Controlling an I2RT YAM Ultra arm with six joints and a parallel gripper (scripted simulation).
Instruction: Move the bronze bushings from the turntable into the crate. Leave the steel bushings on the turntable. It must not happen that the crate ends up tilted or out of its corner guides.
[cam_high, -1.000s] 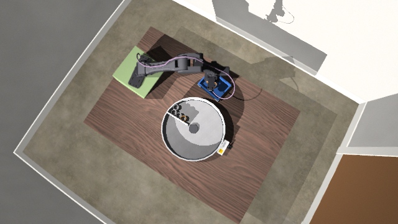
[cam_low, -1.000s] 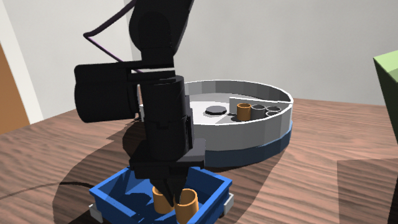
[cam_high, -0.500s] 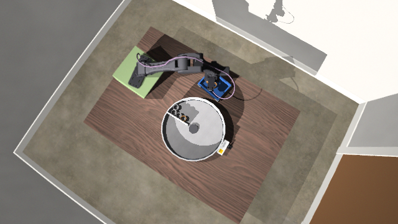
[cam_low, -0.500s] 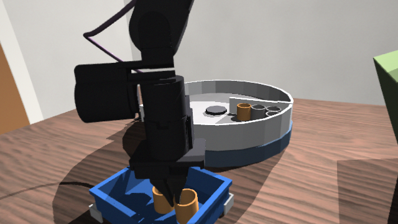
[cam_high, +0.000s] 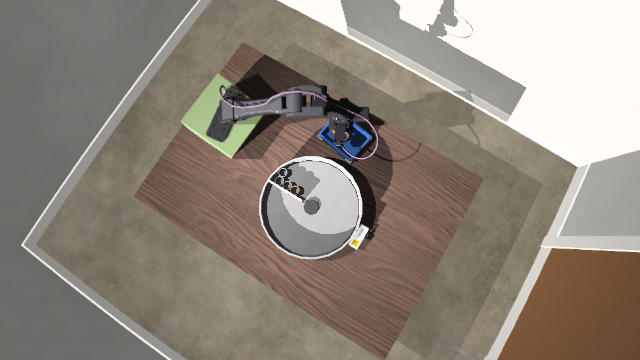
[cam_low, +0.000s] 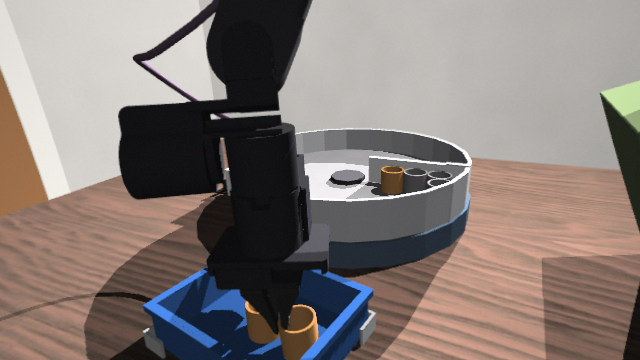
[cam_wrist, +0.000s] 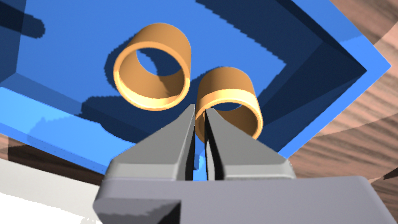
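Right now the blue crate is 30 mm ahead of my hand, 20 mm to the right of it and 20 mm below it. The rest, counted from my hand: turntable: 10 mm ahead, 370 mm to the right, 10 mm above.
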